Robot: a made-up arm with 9 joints. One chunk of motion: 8 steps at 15 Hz.
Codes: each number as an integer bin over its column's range. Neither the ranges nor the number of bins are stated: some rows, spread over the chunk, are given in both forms.
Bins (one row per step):
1: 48 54 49 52 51 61 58 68 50
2: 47 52 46 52 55 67 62 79 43
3: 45 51 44 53 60 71 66 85 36
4: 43 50 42 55 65 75 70 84 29
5: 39 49 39 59 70 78 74 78 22
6: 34 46 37 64 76 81 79 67 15
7: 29 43 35 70 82 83 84 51 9
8: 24 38 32 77 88 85 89 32 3
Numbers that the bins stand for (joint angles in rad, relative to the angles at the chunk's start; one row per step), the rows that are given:
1: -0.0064 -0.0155 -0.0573 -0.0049 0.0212 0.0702 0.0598 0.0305 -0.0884
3: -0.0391 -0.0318 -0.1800 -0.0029 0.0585 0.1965 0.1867 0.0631 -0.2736
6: -0.1591 -0.0591 -0.3518 0.0193 0.1247 0.3227 0.3928 0.0286 -0.5515
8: -0.2682 -0.1027 -0.4745 0.0456 0.1744 0.3732 0.5514 -0.0386 -0.7103
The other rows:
2: -0.0173 -0.0264 -0.1309 -0.0049 0.0378 0.1460 0.1232 0.0516 -0.1810
4: -0.0609 -0.0373 -0.2291 0.0011 0.0792 0.2470 0.2501 0.0612 -0.3663
5: -0.1045 -0.0427 -0.3027 0.0092 0.0999 0.2848 0.3135 0.0497 -0.4589
7: -0.2136 -0.0755 -0.4009 0.0314 0.1496 0.3480 0.4721 -0.0021 -0.6309

